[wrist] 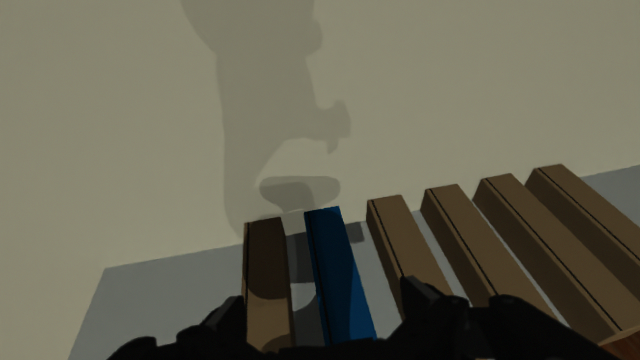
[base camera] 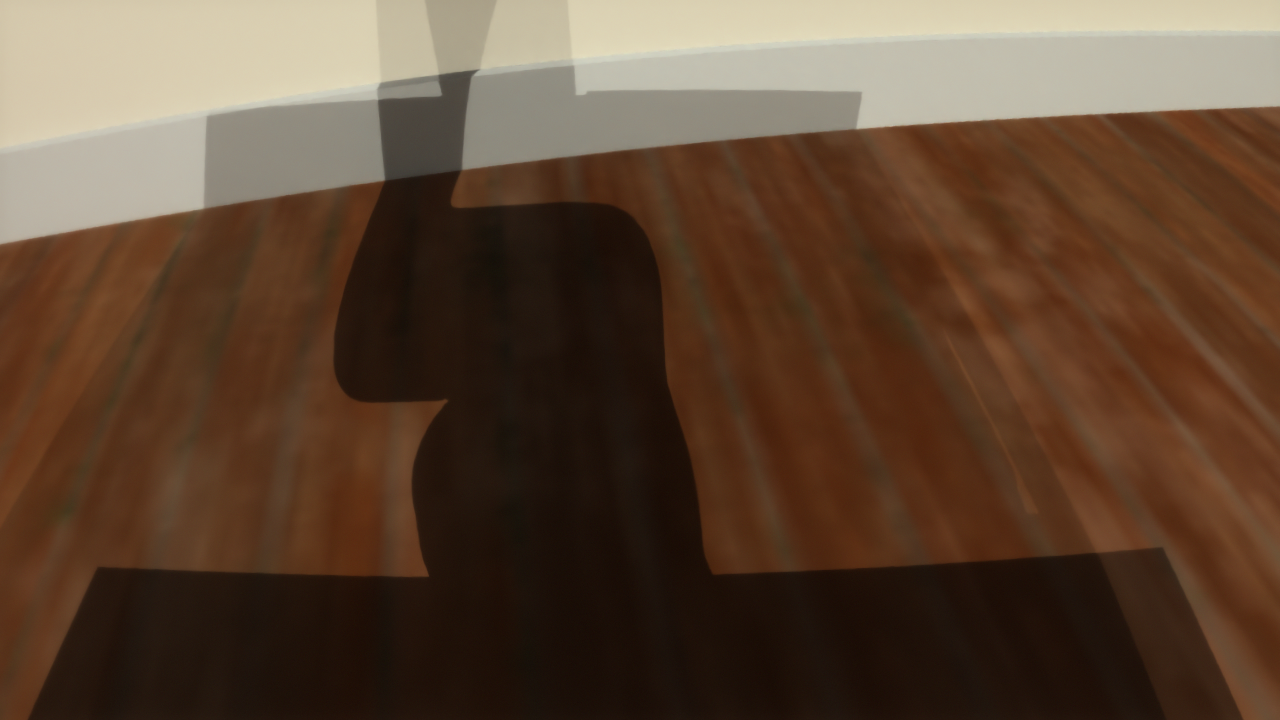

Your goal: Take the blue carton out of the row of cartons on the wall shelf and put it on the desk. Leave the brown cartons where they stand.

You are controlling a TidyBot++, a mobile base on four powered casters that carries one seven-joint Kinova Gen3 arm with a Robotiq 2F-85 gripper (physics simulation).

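Frame: origin at the arm's base, x ahead, y down, z left, level; centimetres.
Where they show: gripper, fingertip midpoint: (wrist: 323, 304).
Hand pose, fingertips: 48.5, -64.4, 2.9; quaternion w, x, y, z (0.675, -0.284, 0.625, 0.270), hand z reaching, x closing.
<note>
Each offset is from my fingertips to the top centre of the thing, as dx, dy, dz. Level surfaces: height alone.
The blue carton {+10.8, +19.3, -0.9} (wrist: 336, 270) stands second from the left in the row on the grey wall shelf {dy +25.0} (wrist: 165, 295) in the wrist view. Its near end is hidden behind the gripper. A brown carton {+9.2, +19.3, +8.7} (wrist: 265, 260) stands to its left with a gap between them, and another brown carton {+12.5, +19.3, -11.6} (wrist: 407, 240) stands to its right, also apart. My gripper (wrist: 323, 304) is open and empty at the bottom of the wrist view. The blue carton shows between its two fingers, which overlap the neighbouring brown cartons in the picture. Depth to the cartons is hard to tell. The desk does not show in either view.
Several more brown cartons {+14.1, +19.3, -21.8} (wrist: 490, 245) {+15.9, +19.3, -32.6} (wrist: 555, 250) {+17.6, +19.3, -43.0} (wrist: 595, 205) stand to the right on the shelf. The wall (wrist: 450, 90) rises directly behind them. In the base view the wooden floor {dy +104.1} (base camera: 850, 358) runs up to a pale baseboard (base camera: 1029, 76), with the robot's shadow across it.
</note>
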